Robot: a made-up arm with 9 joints. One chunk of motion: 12 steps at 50 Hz.
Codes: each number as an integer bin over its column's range. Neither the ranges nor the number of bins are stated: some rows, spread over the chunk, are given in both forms.
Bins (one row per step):
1: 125 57 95 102 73 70 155 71 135
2: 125 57 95 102 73 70 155 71 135
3: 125 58 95 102 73 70 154 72 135
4: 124 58 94 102 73 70 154 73 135
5: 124 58 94 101 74 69 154 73 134
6: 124 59 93 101 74 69 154 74 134
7: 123 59 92 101 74 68 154 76 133
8: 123 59 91 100 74 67 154 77 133
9: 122 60 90 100 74 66 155 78 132
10: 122 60 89 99 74 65 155 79 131
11: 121 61 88 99 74 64 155 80 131
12: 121 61 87 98 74 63 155 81 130
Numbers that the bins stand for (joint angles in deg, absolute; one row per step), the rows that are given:
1: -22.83 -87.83 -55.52 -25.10 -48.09 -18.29 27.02 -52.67 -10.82
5: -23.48 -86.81 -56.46 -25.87 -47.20 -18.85 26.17 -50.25 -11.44
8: -24.13 -85.79 -59.28 -26.64 -47.20 -19.96 26.17 -45.41 -12.06
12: -25.44 -83.74 -63.05 -28.18 -47.20 -22.19 27.02 -40.56 -13.92
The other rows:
2: -22.83 -87.83 -55.52 -25.10 -48.09 -18.29 27.02 -52.67 -10.82
3: -22.83 -86.81 -55.52 -25.10 -48.09 -18.29 26.17 -51.46 -10.82
4: -23.48 -86.81 -56.46 -25.10 -48.09 -18.29 26.17 -50.25 -10.82
6: -23.48 -85.79 -57.40 -25.87 -47.20 -18.85 26.17 -49.04 -11.44
7: -24.13 -85.79 -58.34 -25.87 -47.20 -19.41 26.17 -46.62 -12.06
9: -24.78 -84.77 -60.23 -26.64 -47.20 -20.52 27.02 -44.19 -12.68
10: -24.78 -84.77 -61.17 -27.41 -47.20 -21.08 27.02 -42.98 -13.30
11: -25.44 -83.74 -62.11 -27.41 -47.20 -21.64 27.02 -41.77 -13.30

